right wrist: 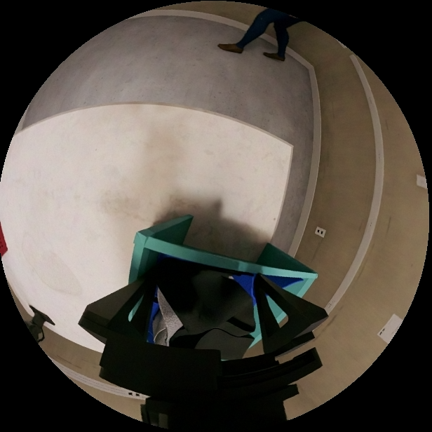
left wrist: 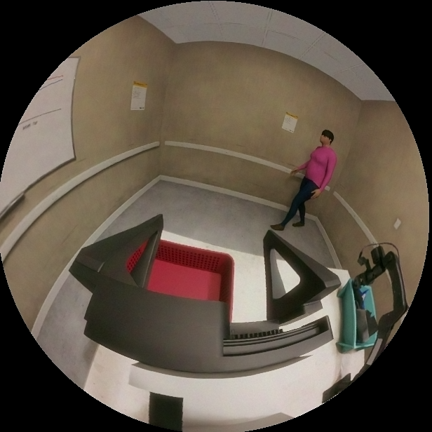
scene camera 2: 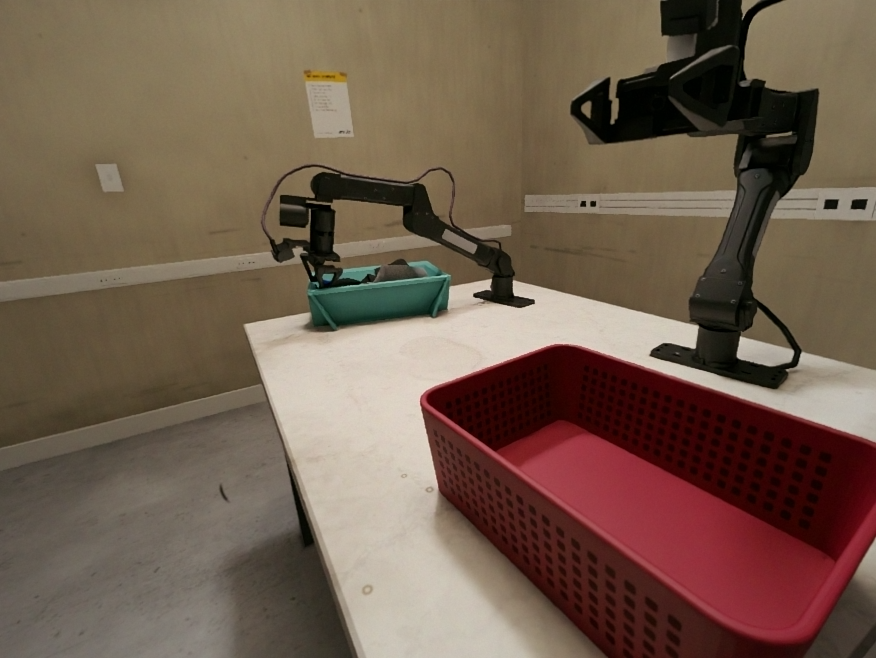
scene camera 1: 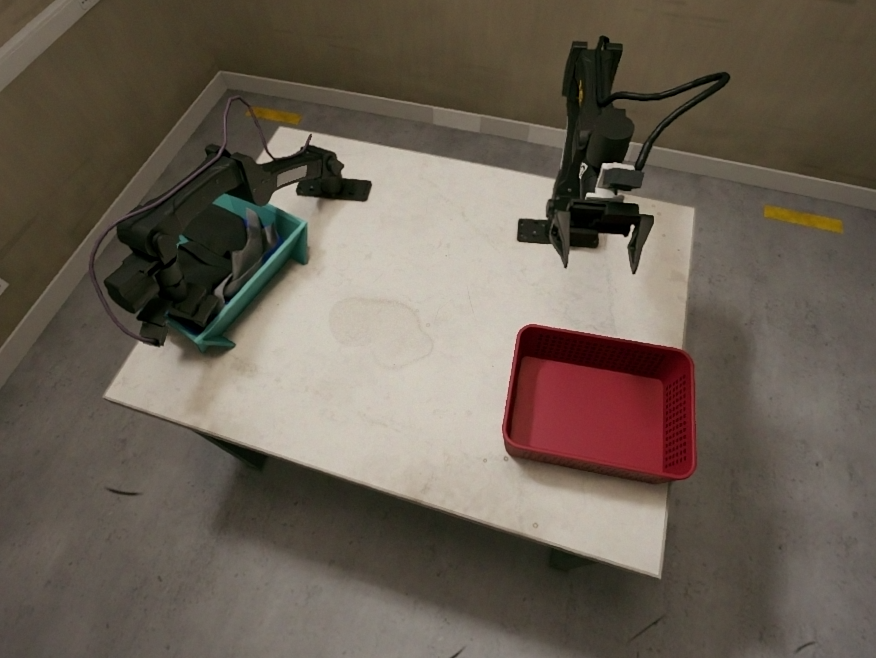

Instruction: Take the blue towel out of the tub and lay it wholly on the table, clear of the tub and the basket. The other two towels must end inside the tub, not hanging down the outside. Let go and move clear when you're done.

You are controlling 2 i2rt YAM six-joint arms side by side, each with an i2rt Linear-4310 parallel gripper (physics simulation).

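The teal tub [scene camera 1: 263,288] [scene camera 2: 382,303] [left wrist: 348,315] [right wrist: 210,258] stands at the table's left in scene camera 1. Inside, the blue towel [scene camera 1: 271,251] [right wrist: 245,286] shows in patches at the edges, mostly hidden under the black towel [right wrist: 200,300] and the grey towel [scene camera 1: 249,247] [right wrist: 171,319]. My right gripper [right wrist: 207,276] is open, pointing down low at the tub's near end, its fingers apart around the black towel with blue near one fingertip. The arm hides the fingertips in scene camera 1. My left gripper [scene camera 1: 599,269] [left wrist: 215,227] is open and empty, high above the table.
The red basket [scene camera 1: 594,417] [scene camera 2: 665,509] [left wrist: 185,280] stands at the front right of the table [scene camera 1: 396,424] in scene camera 1. The right arm reaches over the tub. A person [left wrist: 320,165] stands by the wall beyond the table.
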